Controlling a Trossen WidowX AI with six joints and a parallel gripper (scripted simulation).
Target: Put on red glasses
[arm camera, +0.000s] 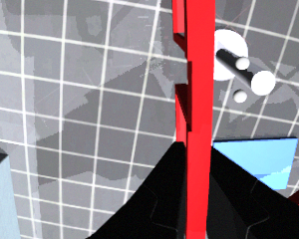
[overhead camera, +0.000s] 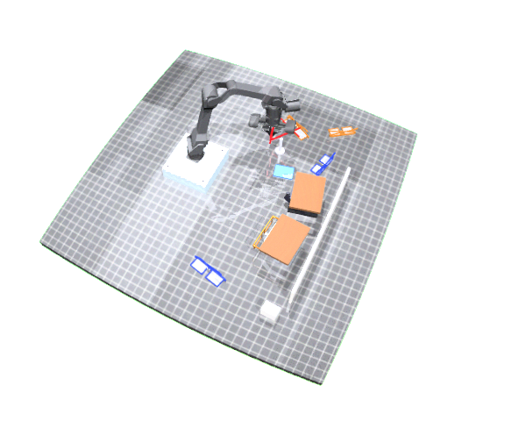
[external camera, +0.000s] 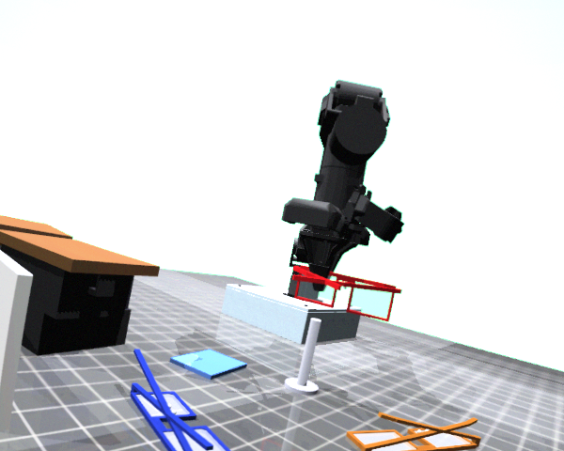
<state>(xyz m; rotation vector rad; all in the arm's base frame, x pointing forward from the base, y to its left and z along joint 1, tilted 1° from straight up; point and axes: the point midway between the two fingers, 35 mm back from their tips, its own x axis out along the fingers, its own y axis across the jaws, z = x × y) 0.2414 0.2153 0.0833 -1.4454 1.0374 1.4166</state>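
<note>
Right now my gripper tip is 30 mm short of the white post, 30 mm to the right of it and 90 mm above it. The rest, counted from my gripper tip: long white wall: 370 mm ahead, 270 mm to the right, 60 mm below; then light blue plate: 100 mm ahead, 60 mm to the right, 110 mm below; then white cube: 350 mm ahead, 640 mm to the right, 90 mm below.
</note>
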